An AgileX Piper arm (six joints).
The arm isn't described. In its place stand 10 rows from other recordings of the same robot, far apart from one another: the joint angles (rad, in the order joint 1, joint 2, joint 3, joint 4, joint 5, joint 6), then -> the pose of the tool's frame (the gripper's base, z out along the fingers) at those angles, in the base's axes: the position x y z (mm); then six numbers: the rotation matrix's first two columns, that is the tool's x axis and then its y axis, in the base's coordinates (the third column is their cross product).
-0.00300 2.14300 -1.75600 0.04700 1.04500 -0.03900 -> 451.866 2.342 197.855 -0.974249 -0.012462 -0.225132 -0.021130 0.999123 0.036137
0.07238 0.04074 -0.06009 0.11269 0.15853 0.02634 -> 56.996 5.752 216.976 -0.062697 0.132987 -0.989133 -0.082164 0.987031 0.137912
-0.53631 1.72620 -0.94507 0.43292 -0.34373 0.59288 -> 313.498 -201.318 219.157 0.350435 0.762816 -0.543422 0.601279 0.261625 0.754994
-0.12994 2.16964 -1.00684 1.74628 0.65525 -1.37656 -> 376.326 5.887 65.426 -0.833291 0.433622 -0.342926 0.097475 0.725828 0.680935
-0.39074 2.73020 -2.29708 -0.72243 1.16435 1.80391 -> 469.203 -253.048 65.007 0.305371 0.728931 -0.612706 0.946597 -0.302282 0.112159
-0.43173 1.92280 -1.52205 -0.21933 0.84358 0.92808 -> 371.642 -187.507 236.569 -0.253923 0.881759 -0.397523 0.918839 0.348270 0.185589
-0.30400 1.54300 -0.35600 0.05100 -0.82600 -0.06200 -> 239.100 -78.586 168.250 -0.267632 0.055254 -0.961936 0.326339 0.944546 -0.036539
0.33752 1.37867 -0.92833 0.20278 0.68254 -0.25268 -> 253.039 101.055 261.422 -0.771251 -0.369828 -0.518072 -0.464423 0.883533 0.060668
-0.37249 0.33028 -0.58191 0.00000 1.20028 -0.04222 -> 31.522 -12.317 286.145 -0.721482 0.236590 -0.650760 0.333781 0.942250 -0.027491
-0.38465 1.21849 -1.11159 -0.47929 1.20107 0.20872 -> 190.472 -119.319 342.500 -0.845025 0.364557 -0.391193 0.510715 0.767001 -0.388432
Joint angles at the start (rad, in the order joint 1, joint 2, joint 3, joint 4, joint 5, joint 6):
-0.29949, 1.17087, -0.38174, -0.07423, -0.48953, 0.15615
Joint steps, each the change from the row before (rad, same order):
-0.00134, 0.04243, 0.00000, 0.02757, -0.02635, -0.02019
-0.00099, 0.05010, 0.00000, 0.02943, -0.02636, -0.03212
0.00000, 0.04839, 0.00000, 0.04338, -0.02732, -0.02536
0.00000, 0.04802, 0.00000, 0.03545, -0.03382, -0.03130
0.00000, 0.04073, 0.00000, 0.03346, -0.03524, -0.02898
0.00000, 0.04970, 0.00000, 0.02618, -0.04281, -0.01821
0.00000, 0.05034, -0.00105, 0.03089, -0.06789, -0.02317
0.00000, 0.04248, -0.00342, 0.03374, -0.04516, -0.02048
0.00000, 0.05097, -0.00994, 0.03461, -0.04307, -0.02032
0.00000, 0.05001, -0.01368, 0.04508, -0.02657, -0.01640
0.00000, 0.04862, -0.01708, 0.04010, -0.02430, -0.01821
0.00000, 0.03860, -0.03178, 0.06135, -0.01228, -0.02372
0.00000, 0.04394, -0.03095, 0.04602, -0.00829, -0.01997
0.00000, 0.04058, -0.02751, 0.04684, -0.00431, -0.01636
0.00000, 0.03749, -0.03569, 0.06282, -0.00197, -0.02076
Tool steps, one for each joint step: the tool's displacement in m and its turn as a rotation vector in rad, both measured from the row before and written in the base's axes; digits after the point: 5 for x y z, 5 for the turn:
0.00449, -0.00283, -0.00706, 0.00654, 0.01425, -0.01396
0.00487, -0.00310, -0.00907, -0.00214, 0.02500, -0.01321
0.00416, -0.00348, -0.00890, 0.01111, 0.01867, -0.02517
0.00393, -0.00321, -0.00854, -0.00342, 0.01677, -0.01931
0.00305, -0.00301, -0.00689, -0.00692, 0.00940, -0.01980
0.00355, -0.00297, -0.00863, -0.00330, 0.00977, -0.01869
0.00375, -0.00375, -0.00662, -0.01749, -0.01120, -0.02431
0.00283, -0.00361, -0.00630, -0.00981, -0.00015, -0.02731
0.00419, -0.00422, -0.00750, -0.00996, 0.00502, -0.02906
0.00390, -0.00475, -0.00835, 0.00216, 0.01347, -0.03882
0.00433, -0.00458, -0.00787, -0.00338, 0.01379, -0.03415
0.00618, -0.00647, -0.00385, -0.00178, 0.00195, -0.05119
0.00633, -0.00535, -0.00621, -0.00043, 0.01196, -0.03783
0.00503, -0.00487, -0.00672, 0.00485, 0.01381, -0.03922
0.00588, -0.00607, -0.00508, 0.00533, 0.00653, -0.05237

